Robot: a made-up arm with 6 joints. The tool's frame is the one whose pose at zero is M. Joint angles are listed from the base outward.
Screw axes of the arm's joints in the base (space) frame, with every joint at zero. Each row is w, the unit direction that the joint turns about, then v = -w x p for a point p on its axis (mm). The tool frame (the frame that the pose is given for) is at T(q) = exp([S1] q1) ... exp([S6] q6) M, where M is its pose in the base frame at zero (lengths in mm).
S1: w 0 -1 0 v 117.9 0 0
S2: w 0 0 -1 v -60.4 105.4 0
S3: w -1 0 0 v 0 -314.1 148.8
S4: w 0 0 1 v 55.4 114.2 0
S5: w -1 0 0 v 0 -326.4 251.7
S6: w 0 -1 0 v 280.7 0 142.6
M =
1 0 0 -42.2
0 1 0 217.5
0 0 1 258.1
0 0 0 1
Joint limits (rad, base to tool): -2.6..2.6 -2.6..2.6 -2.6..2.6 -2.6..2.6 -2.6..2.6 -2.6..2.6
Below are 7 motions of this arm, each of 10 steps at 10 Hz.
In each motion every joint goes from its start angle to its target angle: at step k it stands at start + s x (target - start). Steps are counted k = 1, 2, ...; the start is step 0. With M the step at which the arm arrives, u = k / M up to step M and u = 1 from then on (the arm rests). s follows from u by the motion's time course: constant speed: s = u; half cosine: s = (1 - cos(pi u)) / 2; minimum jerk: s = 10 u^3 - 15 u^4 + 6 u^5.
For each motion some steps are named. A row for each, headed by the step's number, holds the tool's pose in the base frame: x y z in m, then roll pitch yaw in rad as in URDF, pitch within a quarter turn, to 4 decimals.
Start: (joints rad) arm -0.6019 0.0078 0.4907 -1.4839 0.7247 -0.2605
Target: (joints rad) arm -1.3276 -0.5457 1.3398 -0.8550 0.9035 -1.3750
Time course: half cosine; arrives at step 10
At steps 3, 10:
3: 0.1550 0.0126 0.2951 -1.5162 -0.2454 -1.3736
10: 0.1899 -0.0158 0.2449 -2.0846 -0.1233 -1.0652

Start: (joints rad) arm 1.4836 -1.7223 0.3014 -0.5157 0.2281 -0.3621
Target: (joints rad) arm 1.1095 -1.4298 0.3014 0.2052 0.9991 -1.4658
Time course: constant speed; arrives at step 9
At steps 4, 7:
4: -0.1012 -0.1219 0.1966 -1.8680 -0.5759 0.7657
7: -0.1181 -0.1734 0.2144 -1.8500 -0.7063 0.4190

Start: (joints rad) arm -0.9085 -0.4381 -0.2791 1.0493 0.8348 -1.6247
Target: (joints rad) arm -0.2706 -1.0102 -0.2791 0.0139 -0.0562 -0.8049
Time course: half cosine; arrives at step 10
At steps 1, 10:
1: -0.0241 -0.0686 0.3185 1.4368 1.3468 2.7634
10: -0.1329 -0.0023 0.2574 0.8360 0.7697 1.6091

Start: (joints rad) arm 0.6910 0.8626 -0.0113 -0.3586 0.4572 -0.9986
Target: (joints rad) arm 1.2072 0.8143 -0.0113 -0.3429 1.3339 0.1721
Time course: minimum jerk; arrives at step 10
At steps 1, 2, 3, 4, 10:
1: -0.0174 0.2522 0.2296 0.2808 0.7454 -1.0555
2: -0.0258 0.2457 0.2323 0.2417 0.6848 -1.0996
3: -0.0439 0.2329 0.2389 0.1731 0.5519 -1.1766
4: -0.0705 0.2171 0.2502 0.0967 0.3507 -1.2597
10: -0.1766 0.2041 0.3005 -0.1612 -0.5537 -1.3825

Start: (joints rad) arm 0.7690 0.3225 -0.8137 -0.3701 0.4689 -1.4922
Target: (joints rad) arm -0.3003 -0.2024 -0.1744 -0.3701 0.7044 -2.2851
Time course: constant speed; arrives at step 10
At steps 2, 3, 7, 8, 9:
2: -0.1497 0.2707 0.1811 1.1262 1.1354 0.6823
3: -0.1595 0.2557 0.1887 1.4307 1.3219 1.0063
7: -0.1769 0.1881 0.2577 -2.6616 0.9228 -3.0179
8: -0.1717 0.1707 0.2810 -2.6060 0.7326 -2.9449
9: -0.1619 0.1536 0.3049 -2.5713 0.5461 -2.8912

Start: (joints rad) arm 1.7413 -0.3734 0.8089 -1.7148 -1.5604 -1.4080
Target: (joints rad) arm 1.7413 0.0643 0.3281 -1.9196 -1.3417 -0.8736
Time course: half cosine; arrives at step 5
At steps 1, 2, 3, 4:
1: -0.2954 0.0847 0.2989 -2.2201 -1.1644 3.0637
2: -0.2944 0.0343 0.3013 -2.7613 -1.0550 -2.5450
3: -0.2789 -0.0266 0.2873 -3.0803 -0.7790 -2.0732
4: -0.2555 -0.0686 0.2632 3.0949 -0.5158 -1.8430

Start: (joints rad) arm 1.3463 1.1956 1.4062 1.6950 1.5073 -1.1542
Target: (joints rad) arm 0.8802 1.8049 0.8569 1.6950 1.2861 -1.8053
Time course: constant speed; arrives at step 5
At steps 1, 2, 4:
1: -0.2663 0.3350 0.3340 -1.6839 -0.0966 -1.0848
2: -0.2493 0.3254 0.3695 -1.6090 0.0424 -1.2436
4: -0.1972 0.3187 0.4229 -1.5907 0.3318 -1.6159

